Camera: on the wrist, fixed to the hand. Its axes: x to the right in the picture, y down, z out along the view.
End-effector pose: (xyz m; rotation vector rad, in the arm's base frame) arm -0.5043 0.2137 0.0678 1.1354 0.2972 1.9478
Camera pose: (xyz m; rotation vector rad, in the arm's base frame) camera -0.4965 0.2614 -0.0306 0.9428 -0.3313 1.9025
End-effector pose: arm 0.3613 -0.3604 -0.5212 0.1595 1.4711 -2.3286
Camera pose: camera 0.3447 -0.2682 -0.4642 -0.0259 1.8681 -1.7630
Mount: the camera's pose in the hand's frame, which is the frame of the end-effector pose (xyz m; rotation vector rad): -0.0250 -0.0894 -0.0583 -0.5087 -0.1227 0.1301
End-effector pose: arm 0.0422 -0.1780 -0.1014 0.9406 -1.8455 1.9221
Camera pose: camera 0.1034 -0.1055 -0.0465 0.7938 -2.3565 1.3649
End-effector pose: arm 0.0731 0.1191 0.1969 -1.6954 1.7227 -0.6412
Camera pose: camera 0.0917 0.1341 0.3039 -1.8816 1.9978 -0.0309
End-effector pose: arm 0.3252 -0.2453 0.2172 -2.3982 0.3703 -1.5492
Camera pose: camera 0.2683 -0.1578 0.2506 2.6149 -0.9260 1.2988
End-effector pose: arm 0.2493 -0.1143 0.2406 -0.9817 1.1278 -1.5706
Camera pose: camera 0.1798 -0.0651 0.3096 -1.2850 1.5079 -1.1215
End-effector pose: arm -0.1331 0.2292 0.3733 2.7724 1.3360 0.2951
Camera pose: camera -0.2284 0.2634 0.4154 2.4028 0.8985 0.3984
